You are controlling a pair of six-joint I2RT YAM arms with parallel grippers.
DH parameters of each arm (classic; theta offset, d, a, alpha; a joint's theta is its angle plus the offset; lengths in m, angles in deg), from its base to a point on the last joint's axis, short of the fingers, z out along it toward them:
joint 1: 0 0.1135 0.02 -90
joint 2: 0 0 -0.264 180
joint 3: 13.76 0 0.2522 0
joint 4: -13.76 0 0.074 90
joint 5: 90 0 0 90
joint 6: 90 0.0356 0 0
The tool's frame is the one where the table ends.
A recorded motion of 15 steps. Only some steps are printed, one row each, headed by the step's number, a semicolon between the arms.
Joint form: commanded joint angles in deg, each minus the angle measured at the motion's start. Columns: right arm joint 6, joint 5, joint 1, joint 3, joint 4, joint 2; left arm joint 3, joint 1, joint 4, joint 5, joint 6, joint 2.
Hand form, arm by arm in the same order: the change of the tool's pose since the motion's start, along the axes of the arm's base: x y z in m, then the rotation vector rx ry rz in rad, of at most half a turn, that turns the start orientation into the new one. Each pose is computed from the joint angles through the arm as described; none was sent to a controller.
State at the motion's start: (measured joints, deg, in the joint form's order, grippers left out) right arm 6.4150 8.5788 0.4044 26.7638 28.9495 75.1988; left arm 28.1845 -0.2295 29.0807 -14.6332 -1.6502 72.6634
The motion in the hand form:
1: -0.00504 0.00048 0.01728 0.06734 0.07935 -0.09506; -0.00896 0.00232 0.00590 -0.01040 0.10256 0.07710
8: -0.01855 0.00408 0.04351 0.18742 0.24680 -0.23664; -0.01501 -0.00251 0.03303 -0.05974 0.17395 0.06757
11: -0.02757 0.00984 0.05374 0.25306 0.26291 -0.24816; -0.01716 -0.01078 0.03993 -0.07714 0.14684 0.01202
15: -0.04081 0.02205 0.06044 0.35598 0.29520 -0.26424; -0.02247 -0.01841 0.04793 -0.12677 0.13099 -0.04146
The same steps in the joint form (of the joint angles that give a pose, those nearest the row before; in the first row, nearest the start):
1: 6.05 4.19 0.68 4.19 -14.35 -4.54; 2.11 -0.02 -12.38 -4.01 -2.09 -3.80
8: 17.67 8.59 2.21 12.51 -39.67 -9.19; 8.35 -1.05 -27.79 -3.31 -5.29 -8.02
11: 22.37 8.24 3.66 14.11 -45.50 -11.68; 8.67 -2.76 -27.84 -1.61 -5.76 -9.33
15: 30.43 8.00 6.99 15.28 -52.36 -14.36; 9.29 -4.29 -29.82 0.80 -8.01 -11.34

